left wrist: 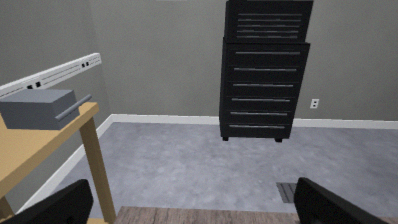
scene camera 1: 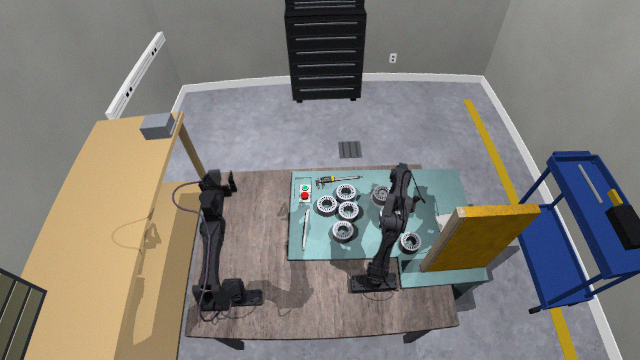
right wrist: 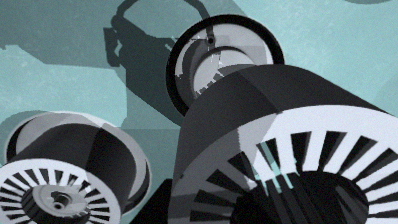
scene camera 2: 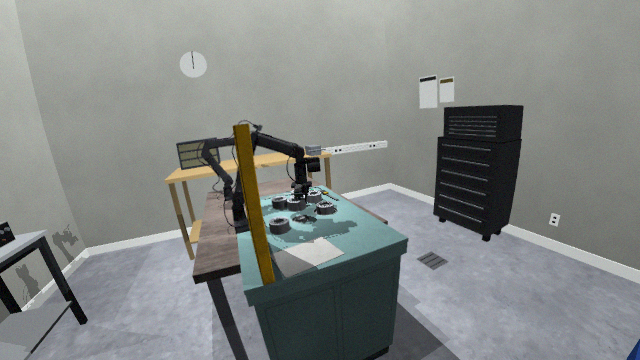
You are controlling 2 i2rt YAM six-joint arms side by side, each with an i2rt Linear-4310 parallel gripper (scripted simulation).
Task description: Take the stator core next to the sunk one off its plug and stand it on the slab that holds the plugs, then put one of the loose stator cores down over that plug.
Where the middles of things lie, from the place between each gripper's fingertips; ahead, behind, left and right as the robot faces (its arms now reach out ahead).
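Counting from my right hand, the plug (right wrist: 213, 48) is 100 mm below, 30 mm behind and 10 mm to the right. The paper sheet (scene camera 2: 291, 261) is 90 mm below that same right hand, 140 mm behind it and 320 mm to the right of it, while the yellow panel (scene camera 1: 473, 236) is 160 mm above my right hand, 300 mm behind it and 240 mm to the right of it.
My left hand is 40 cm above the plug, 74 cm to the left of it and 9 cm past it. The paper sheet is 39 cm below my left hand, 105 cm to the right of it and 21 cm behind it. As for the yellow panel, it is 14 cm below my left hand, 96 cm to the right of it and 36 cm behind it.
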